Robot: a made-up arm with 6 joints.
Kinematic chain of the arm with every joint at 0, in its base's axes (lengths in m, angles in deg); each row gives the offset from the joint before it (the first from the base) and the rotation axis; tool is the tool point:
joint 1: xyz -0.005 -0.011 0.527 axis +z
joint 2: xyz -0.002 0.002 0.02 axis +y
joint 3: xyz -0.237 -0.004 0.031 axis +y
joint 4: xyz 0.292 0.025 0.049 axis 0.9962 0 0.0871
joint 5: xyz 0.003 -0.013 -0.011 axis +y
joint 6: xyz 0.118 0.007 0.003 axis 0.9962 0 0.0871
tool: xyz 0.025 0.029 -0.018
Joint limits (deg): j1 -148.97..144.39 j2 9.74..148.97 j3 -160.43..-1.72 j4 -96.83..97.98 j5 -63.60..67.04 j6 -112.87..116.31
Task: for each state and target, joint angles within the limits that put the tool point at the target. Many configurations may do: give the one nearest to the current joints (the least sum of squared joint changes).
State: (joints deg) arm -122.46 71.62 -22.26 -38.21 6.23 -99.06
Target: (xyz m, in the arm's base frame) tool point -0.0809 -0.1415 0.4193
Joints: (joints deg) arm -104.03 62.87 -7.53 -24.93 20.79 -93.86
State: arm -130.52 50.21 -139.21 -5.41 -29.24 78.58
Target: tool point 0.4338 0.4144 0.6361
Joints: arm -131.41 10.04 -160.43 -3.61 -59.58 83.60
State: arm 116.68 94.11 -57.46 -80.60 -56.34 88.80
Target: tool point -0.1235 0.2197 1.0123
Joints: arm 88.55 64.68 -90.38 -67.89 -44.76 91.01
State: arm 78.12 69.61 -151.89 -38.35 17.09 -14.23
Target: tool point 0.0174 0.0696 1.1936
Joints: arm 80.93 73.81 -149.33 -35.65 15.10 -13.09
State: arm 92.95 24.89 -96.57 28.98 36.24 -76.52
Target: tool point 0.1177 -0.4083 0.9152
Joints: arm 121.21 9.74 -143.94 36.07 62.77 -73.09
